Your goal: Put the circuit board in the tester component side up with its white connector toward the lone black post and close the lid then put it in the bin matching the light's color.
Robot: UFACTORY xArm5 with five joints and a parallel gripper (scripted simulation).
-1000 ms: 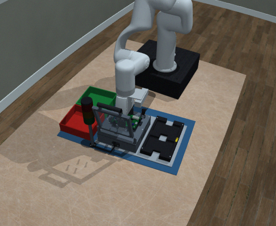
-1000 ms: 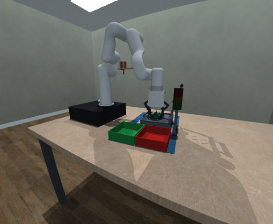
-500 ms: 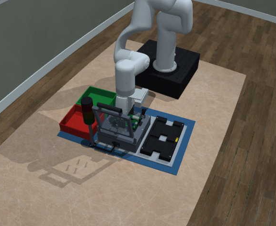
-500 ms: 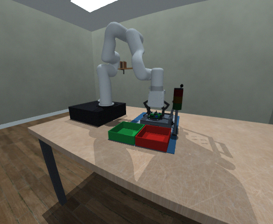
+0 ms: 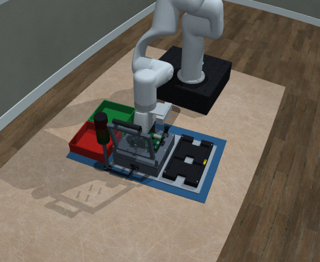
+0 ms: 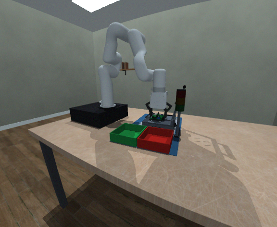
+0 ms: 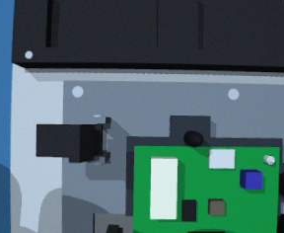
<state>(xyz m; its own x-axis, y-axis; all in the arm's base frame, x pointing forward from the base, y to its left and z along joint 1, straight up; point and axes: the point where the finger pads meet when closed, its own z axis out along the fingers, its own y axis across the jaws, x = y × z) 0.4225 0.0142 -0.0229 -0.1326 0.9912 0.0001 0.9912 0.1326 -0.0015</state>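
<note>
Now: the green circuit board right at my hand. Round my hand: lid (12 cm ahead, 10 cm above, 2 cm to the left); then red bin (19 cm to the right, 7 cm ahead, 6 cm below); then black latch (7 cm behind, 5 cm to the left, 1 cm above).
</note>
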